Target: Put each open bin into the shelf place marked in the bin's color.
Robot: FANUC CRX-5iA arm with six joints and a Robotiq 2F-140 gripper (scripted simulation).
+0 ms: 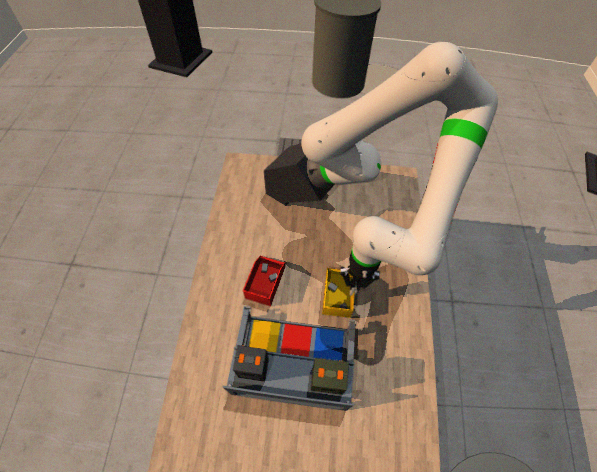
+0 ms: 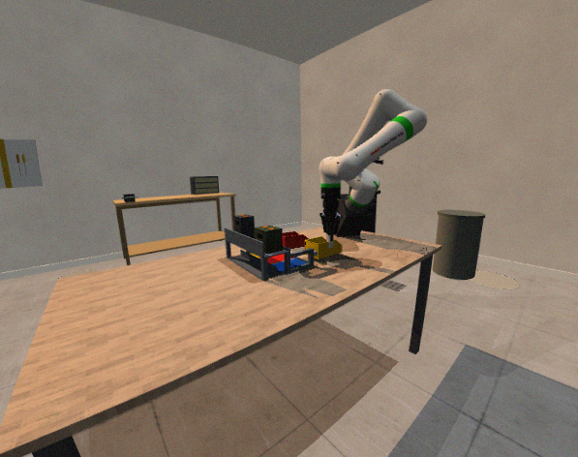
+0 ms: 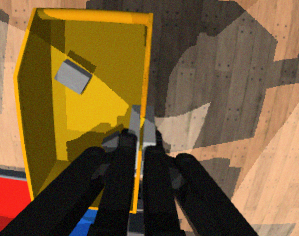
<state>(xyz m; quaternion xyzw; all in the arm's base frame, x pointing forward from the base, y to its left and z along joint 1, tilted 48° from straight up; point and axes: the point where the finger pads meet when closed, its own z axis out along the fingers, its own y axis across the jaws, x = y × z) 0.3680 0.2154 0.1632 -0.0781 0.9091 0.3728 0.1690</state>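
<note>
Now: the yellow bin 5 cm to the right of my hand, 4 cm below it and 1 cm ahead of it. The rest, counted from my hand: blue-marked place 23 cm ahead, 9 cm below; olive box 32 cm ahead, 5 cm above, 3 cm to the left; red mark 26 cm ahead, 11 cm to the right, 9 cm below.
</note>
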